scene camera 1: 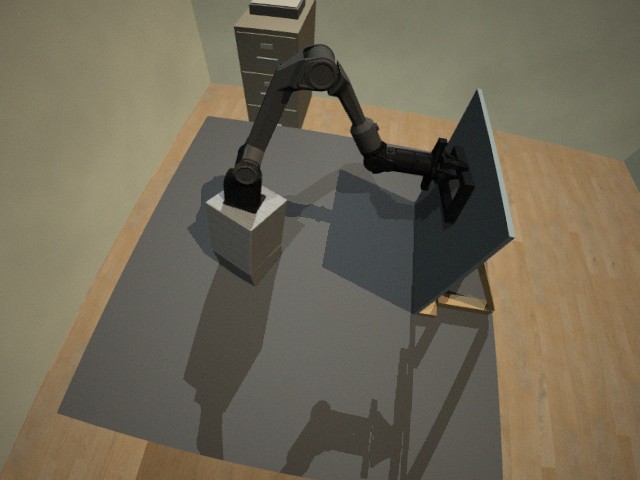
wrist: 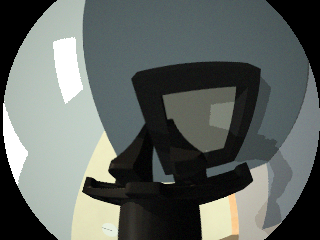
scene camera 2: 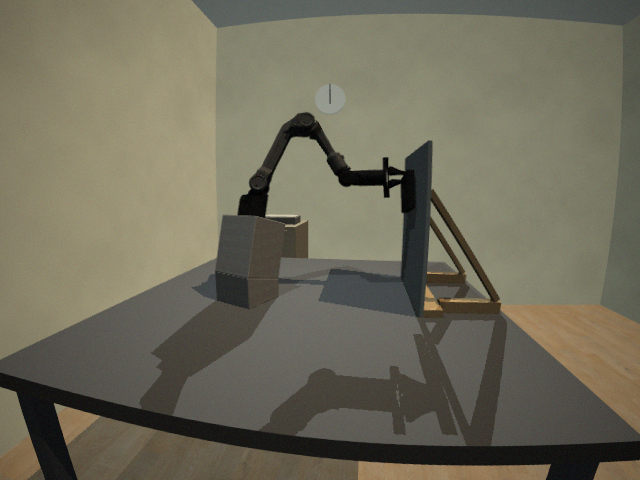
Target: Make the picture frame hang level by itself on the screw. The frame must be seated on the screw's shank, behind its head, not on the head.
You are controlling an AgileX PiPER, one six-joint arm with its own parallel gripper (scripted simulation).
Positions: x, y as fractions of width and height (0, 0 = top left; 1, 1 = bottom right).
Scene:
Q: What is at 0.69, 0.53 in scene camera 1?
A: An upright board.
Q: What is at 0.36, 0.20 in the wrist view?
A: An upright board.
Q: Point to an upright board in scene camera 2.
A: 0.66, 0.34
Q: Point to a black picture frame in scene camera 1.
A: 0.73, 0.38

